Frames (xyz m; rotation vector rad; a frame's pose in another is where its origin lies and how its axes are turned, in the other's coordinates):
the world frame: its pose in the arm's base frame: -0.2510 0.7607 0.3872 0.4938 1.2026 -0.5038
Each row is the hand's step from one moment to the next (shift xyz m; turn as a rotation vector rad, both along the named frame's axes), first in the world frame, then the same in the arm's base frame.
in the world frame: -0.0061 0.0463 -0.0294 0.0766 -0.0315 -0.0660
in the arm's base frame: 0.0046 0.0550 0.0017 -0.0468 0.0072 -0.0947
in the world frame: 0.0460 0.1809 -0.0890 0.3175 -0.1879 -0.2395
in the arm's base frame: 0.0566 0.1918 -0.0525 -0.2037 -0.0362 -0.3882
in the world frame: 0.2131 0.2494 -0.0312 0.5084 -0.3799 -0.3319
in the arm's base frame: 0.1878 0.1935 -0.1894 -0.3358 -0.1515 -0.6142
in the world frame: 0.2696 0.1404 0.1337 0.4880 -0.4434 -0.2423
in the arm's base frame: 0.2600 0.0018 -0.2066 -0.3134 -0.2538 -0.5752
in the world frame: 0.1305 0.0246 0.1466 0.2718 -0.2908 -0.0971
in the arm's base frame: 0.1604 -0.0829 -0.0808 -0.1730 -0.1989 -0.3137
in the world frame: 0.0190 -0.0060 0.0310 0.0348 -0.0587 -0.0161
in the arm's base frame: 0.0247 -0.0255 -0.0099 -0.0379 -0.0402 -0.0432
